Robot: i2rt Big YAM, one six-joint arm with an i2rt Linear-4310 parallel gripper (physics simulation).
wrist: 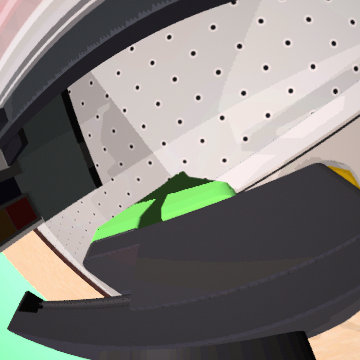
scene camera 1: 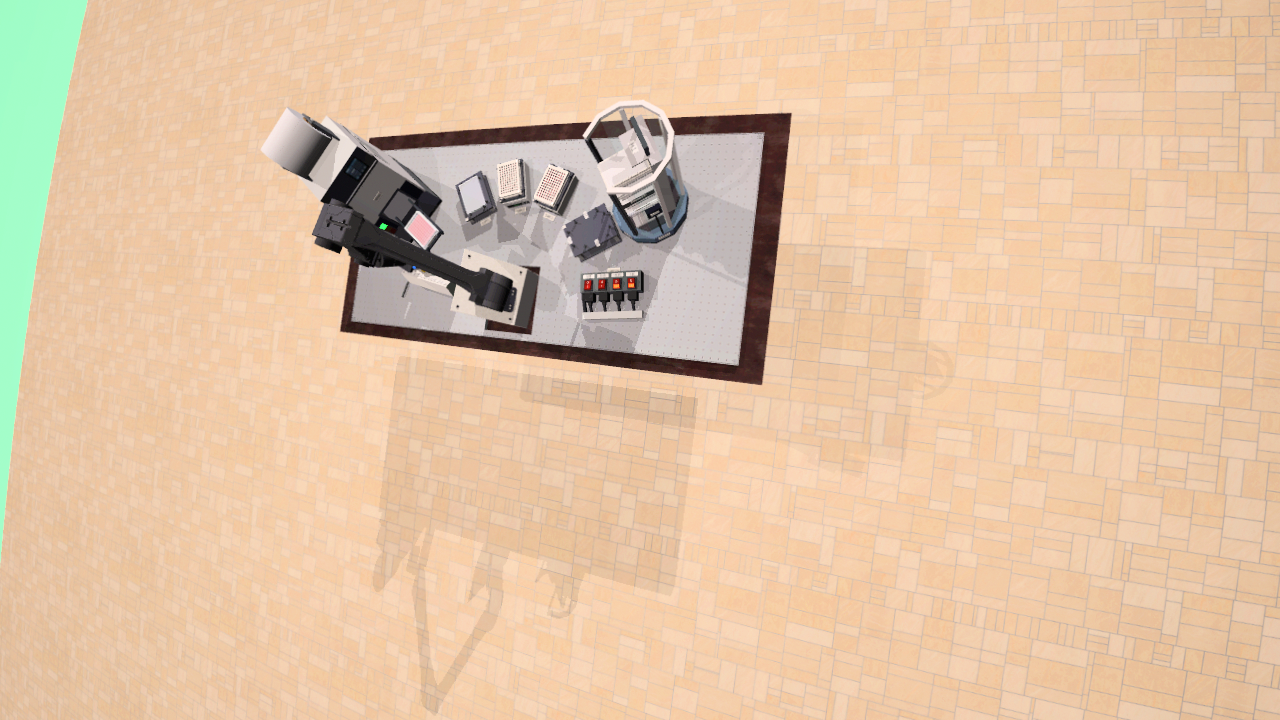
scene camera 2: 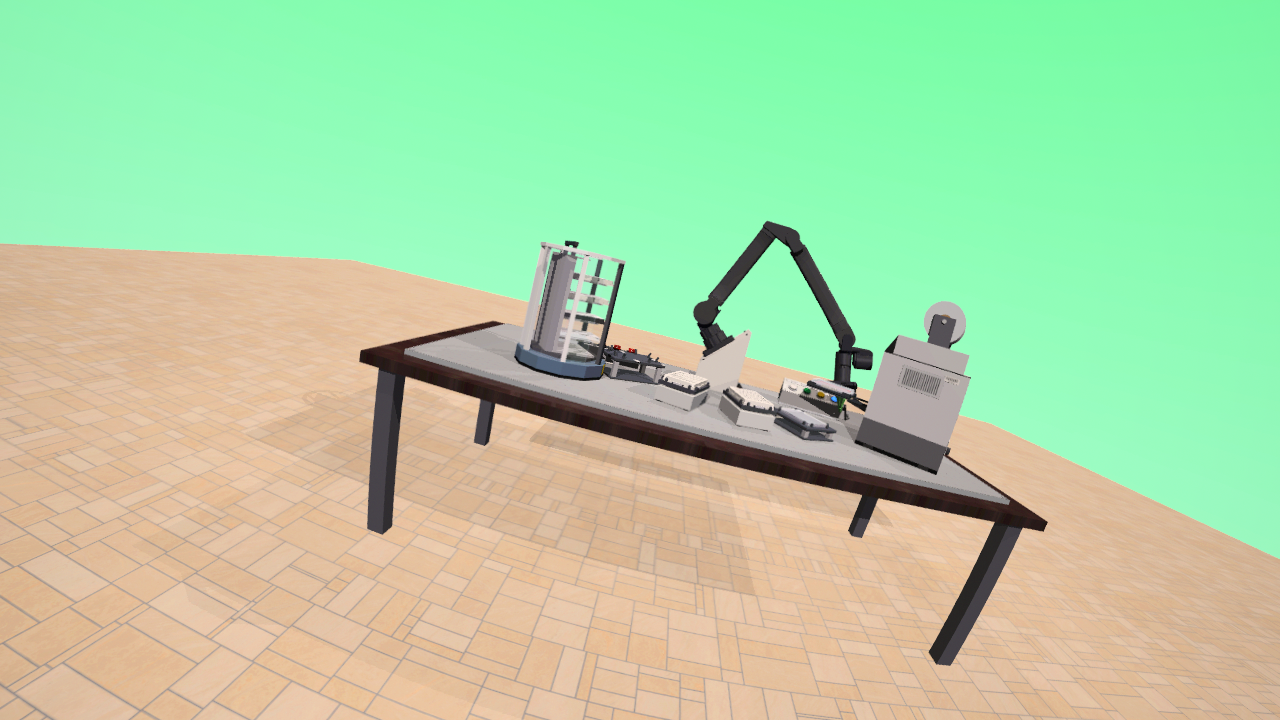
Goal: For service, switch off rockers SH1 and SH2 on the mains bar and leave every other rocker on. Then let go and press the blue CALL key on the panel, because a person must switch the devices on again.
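Frame: origin at the arm's base, x right, y back, z down, level; millimetres.
Seen in the pictures: gripper, fingertip midpoint: (wrist: pixel 182 179) (scene camera 2: pixel 839 412); arm's base, origin of the base link: (scene camera 1: pixel 496 296) (scene camera 2: pixel 719 347).
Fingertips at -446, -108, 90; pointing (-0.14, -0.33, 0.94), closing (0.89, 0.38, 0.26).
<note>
Pixels of each thing's middle, then the offset from my fingertips to it, as dx, dy, dz.
- key panel, body centre: (scene camera 2: pixel 811 398) (scene camera 1: pixel 433 278) +90, +74, -8
- yellow key, body centre: (wrist: pixel 330 193) +67, +50, -30
- grey label printer, body centre: (scene camera 2: pixel 924 379) (scene camera 1: pixel 354 175) -152, -213, -194
- dark plate, body centre: (scene camera 2: pixel 630 363) (scene camera 1: pixel 591 232) +696, -171, -4
- tall carousel rack, body centre: (scene camera 2: pixel 571 306) (scene camera 1: pixel 639 180) +874, -293, -138
My gripper (wrist: pixel 182 179) (scene camera 2: pixel 839 393) is shut, its green finger pads pressed together with nothing between them. It sits very low at the near end of the key panel (scene camera 1: pixel 420 285) (scene camera 2: pixel 796 389) (wrist: pixel 350 143). The fingers fill most of the wrist view. Only an edge of the yellow key (wrist: pixel 344 173) shows beside them, and the blue CALL key is hidden. The mains bar (scene camera 1: pixel 610 312) (scene camera 2: pixel 630 360) lies in the middle of the table, away from the gripper. Its rockers (scene camera 1: pixel 609 283) show red. I cannot tell the state of each one.
A grey label printer (scene camera 1: pixel 357 175) (scene camera 2: pixel 913 403) stands right beside the panel. Tip boxes (scene camera 1: pixel 512 179) (scene camera 2: pixel 685 385), a dark plate (scene camera 1: pixel 590 230) and a tall carousel rack (scene camera 1: pixel 597 120) (scene camera 2: pixel 536 305) stand further along the table. A slanted white board (scene camera 2: pixel 726 357) stands by the arm's base.
</note>
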